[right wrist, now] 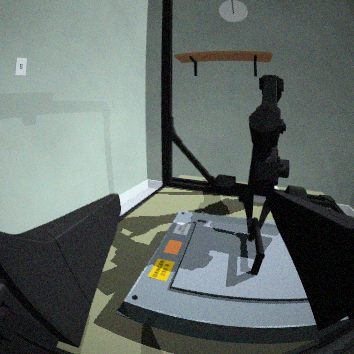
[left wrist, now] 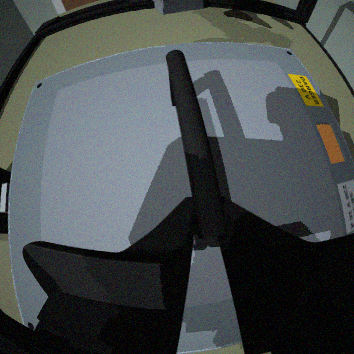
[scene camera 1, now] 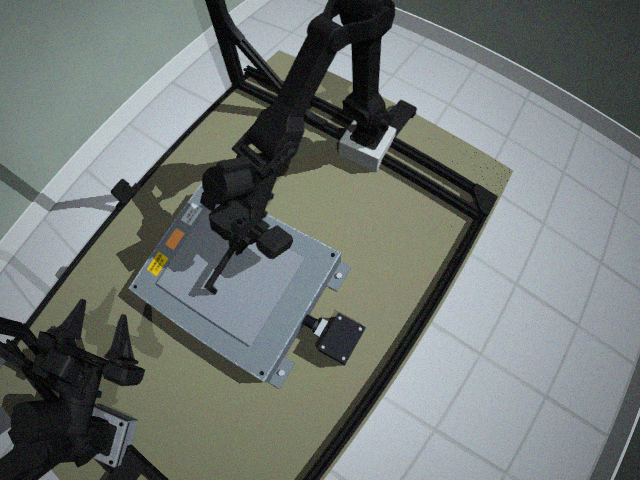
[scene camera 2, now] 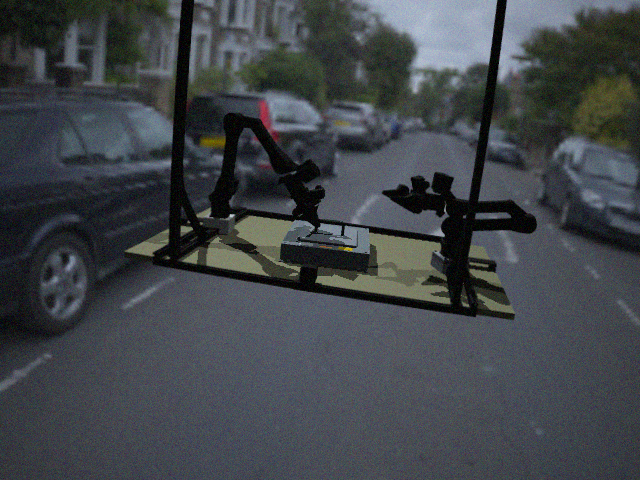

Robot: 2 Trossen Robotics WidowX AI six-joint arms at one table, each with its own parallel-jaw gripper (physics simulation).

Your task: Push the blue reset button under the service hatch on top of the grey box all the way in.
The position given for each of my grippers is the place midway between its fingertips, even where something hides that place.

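There is a service hatch (scene camera 2: 337,235), which I also find in the right wrist view as the hatch (right wrist: 221,258) and in the left wrist view as the hatch (left wrist: 122,149). As for my left gripper (scene camera 1: 234,252), (scene camera 2: 319,227), (right wrist: 252,233) and (left wrist: 203,204), it is in sight in those views. My right gripper (scene camera 1: 103,306), (scene camera 2: 386,195) and (right wrist: 197,200) is open, and it holds nothing.
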